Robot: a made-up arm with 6 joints.
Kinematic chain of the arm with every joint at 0, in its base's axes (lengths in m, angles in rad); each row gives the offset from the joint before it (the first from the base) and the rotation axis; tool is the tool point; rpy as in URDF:
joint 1: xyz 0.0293 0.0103 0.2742 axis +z
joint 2: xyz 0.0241 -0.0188 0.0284 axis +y
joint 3: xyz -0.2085 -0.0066 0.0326 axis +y
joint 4: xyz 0.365 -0.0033 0.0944 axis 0.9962 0 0.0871
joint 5: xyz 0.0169 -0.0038 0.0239 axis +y
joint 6: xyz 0.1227 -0.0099 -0.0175 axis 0.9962 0 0.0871
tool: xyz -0.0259 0.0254 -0.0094 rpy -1.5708 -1.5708 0
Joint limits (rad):
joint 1: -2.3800..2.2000
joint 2: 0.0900..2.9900
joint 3: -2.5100..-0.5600
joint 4: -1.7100..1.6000
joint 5: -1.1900..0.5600
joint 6: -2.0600..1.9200
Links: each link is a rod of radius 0.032 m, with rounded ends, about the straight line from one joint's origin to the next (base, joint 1, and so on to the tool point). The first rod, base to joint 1, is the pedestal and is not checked.
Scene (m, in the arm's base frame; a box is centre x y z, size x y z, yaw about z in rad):
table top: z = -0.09
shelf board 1: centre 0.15 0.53 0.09 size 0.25 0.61 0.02 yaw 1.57
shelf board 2: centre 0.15 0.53 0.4 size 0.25 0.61 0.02 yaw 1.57
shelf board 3: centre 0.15 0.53 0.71 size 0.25 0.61 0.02 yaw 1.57
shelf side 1: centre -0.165 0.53 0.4 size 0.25 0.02 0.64 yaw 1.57
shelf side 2: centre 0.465 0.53 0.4 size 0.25 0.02 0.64 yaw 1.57
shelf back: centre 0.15 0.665 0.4 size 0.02 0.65 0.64 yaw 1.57
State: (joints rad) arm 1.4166 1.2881 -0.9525 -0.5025 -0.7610 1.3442
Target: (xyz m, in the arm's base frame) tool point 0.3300 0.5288 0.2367
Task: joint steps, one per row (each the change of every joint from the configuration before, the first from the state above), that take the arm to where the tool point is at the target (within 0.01 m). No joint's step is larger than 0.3 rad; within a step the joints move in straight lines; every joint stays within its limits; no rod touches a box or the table.
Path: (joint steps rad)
1: -0.2104 -0.1179 0.0785 -0.2415 0.0143 -0.1781
2: -0.2103 -0.1179 0.0785 -0.2415 0.0143 -0.1780
3: -0.2104 -0.1179 0.0785 -0.2415 0.0143 -0.1781
4: -0.2103 -0.1180 0.0785 -0.2415 0.0143 -0.1781
5: -0.2104 -0.1179 0.0785 -0.2415 0.0142 -0.1781
6: 0.0701 0.2869 0.0000 0.1893 -0.1668 0.2877
7: 0.0700 0.2869 0.0000 0.1892 -0.1668 0.2877
8: 0.0701 0.2869 0.0000 0.1893 -0.1668 0.2877
9: 0.1577 0.1967 -0.2525 0.2489 0.1895 0.0134
10: 0.1578 0.1966 -0.2525 0.2490 0.1894 0.0135
11: 0.1577 0.1967 -0.2525 0.2489 0.1895 0.0134

